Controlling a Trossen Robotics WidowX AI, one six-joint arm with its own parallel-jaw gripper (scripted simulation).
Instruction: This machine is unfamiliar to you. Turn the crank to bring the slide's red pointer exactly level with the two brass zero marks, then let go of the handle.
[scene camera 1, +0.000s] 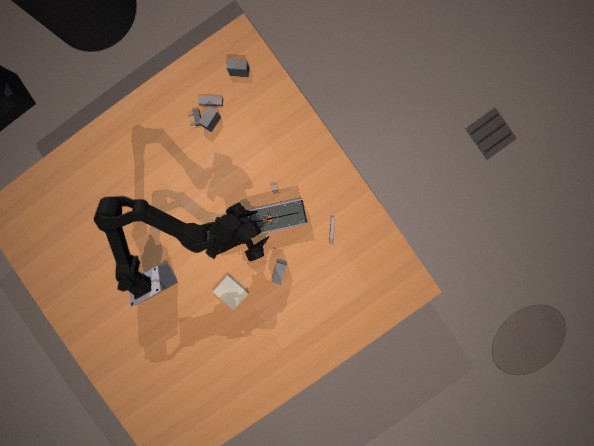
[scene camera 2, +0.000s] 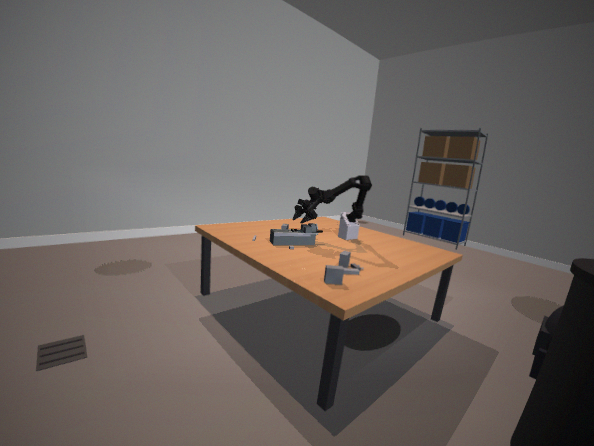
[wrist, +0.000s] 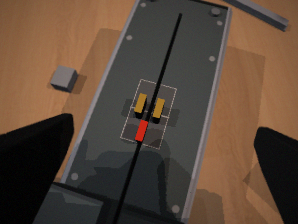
Observation:
My gripper (scene camera 1: 262, 224) is open, with nothing in its grasp. Also in view: a grey slide machine (scene camera 1: 289, 214).
My gripper shows as well in the wrist view (wrist: 165, 129). The grey slide machine also shows in scene camera 2 (scene camera 2: 306, 236) and in the wrist view (wrist: 165, 69).

